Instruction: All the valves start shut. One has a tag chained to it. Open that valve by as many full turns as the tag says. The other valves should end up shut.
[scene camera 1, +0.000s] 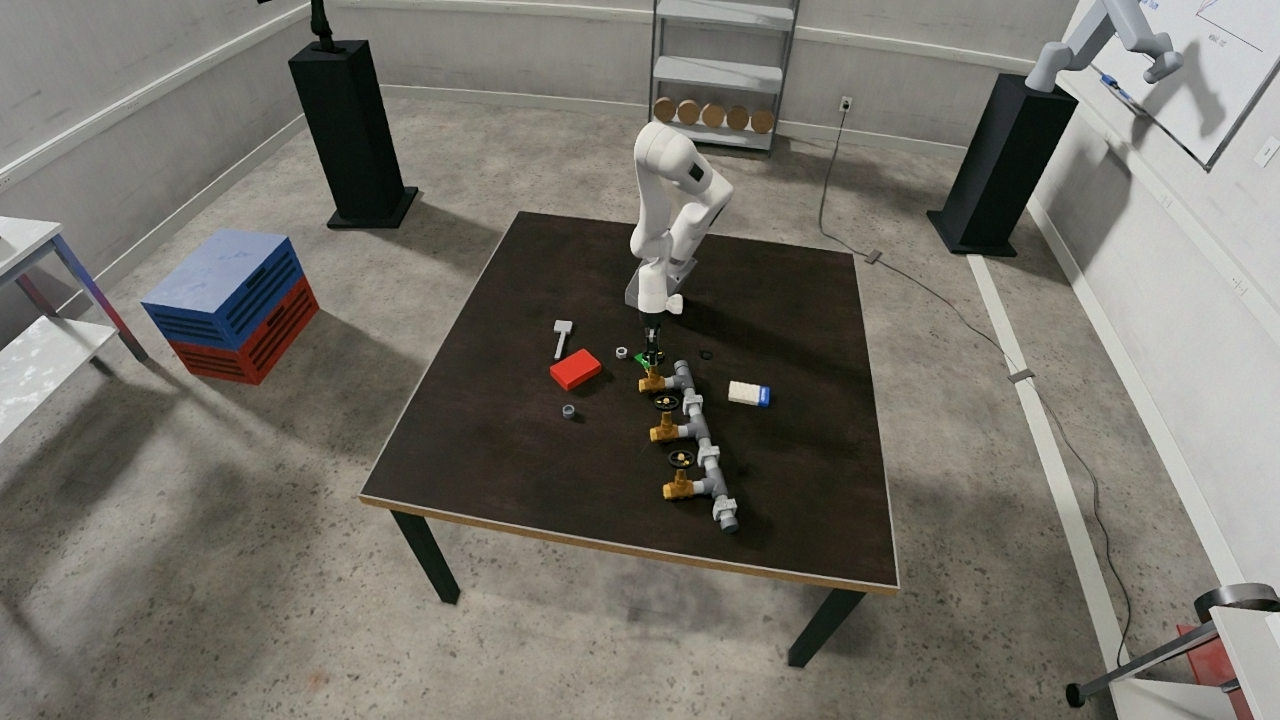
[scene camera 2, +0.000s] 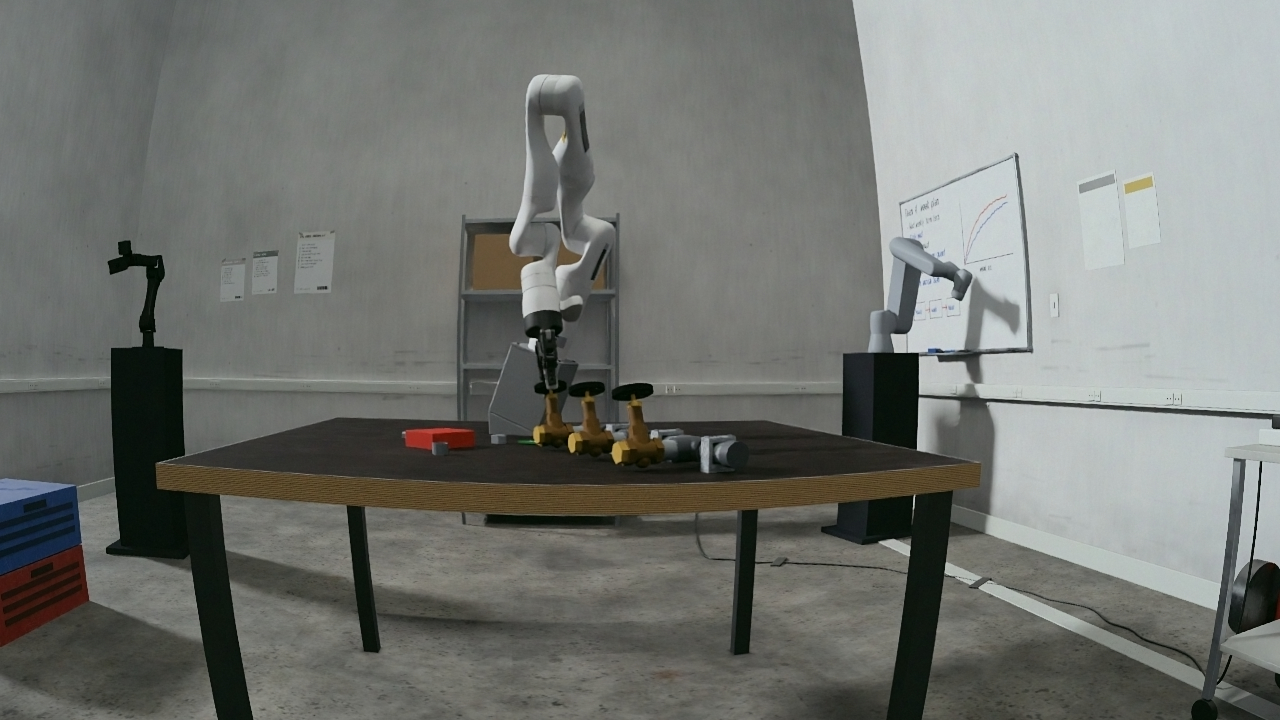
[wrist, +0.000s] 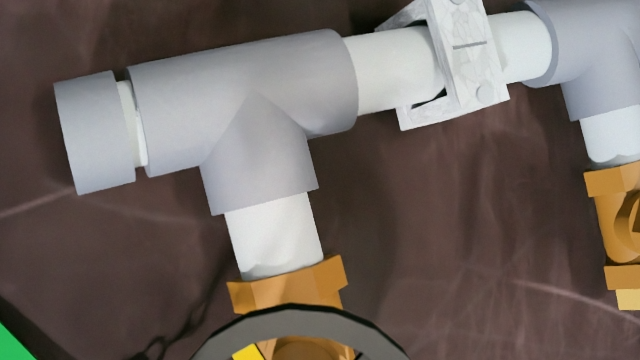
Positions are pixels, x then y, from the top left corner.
Labels:
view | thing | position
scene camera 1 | my gripper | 653, 359
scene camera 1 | red block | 572, 371
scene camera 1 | white-and-blue box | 739, 392
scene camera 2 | my gripper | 551, 394

